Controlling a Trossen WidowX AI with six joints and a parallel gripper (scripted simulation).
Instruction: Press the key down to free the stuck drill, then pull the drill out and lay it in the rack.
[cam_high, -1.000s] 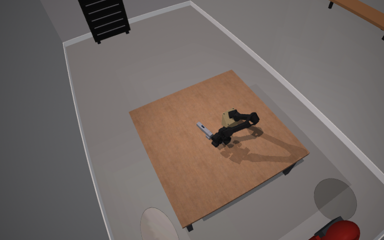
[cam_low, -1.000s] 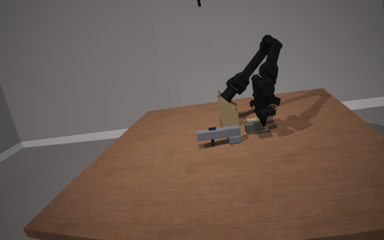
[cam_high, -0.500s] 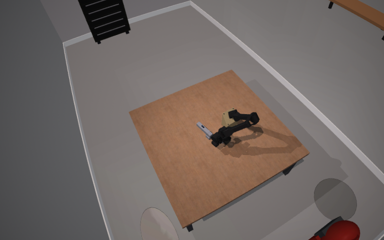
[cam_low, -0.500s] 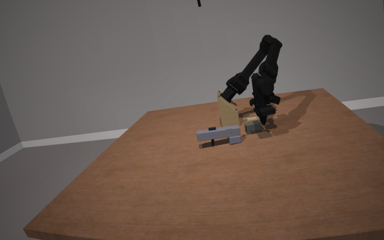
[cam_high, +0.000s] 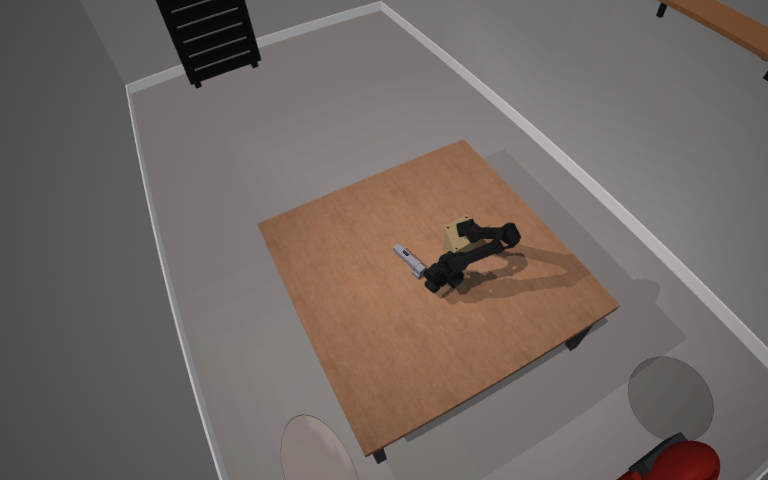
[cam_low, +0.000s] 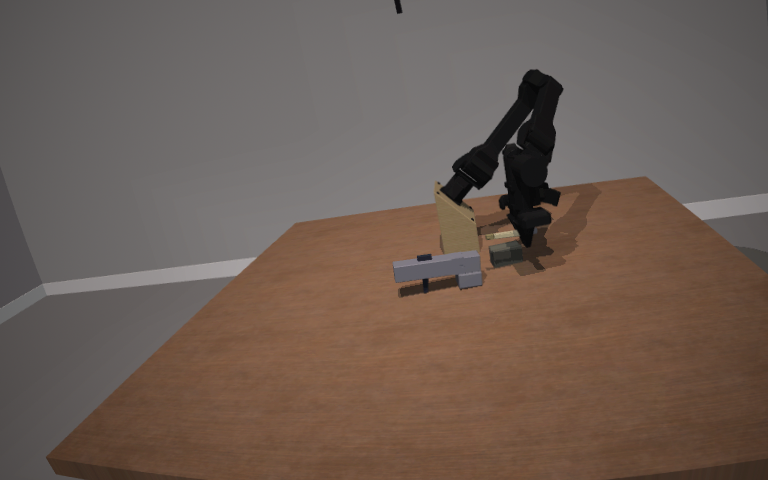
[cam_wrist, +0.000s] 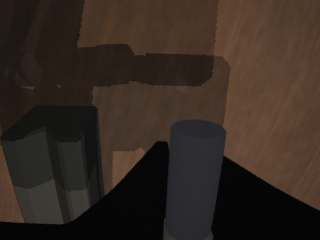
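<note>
Right now the drill is 4 cm to the right of my gripper tip, 4 cm above it and 1 cm ahead of it. Also, from my gripper tip: dark olive rack (5 cm to the right, 5 cm behind, 3 cm below); dark key (22 cm to the right, 8 cm ahead); grey housing block (19 cm to the right, 7 cm ahead).
</note>
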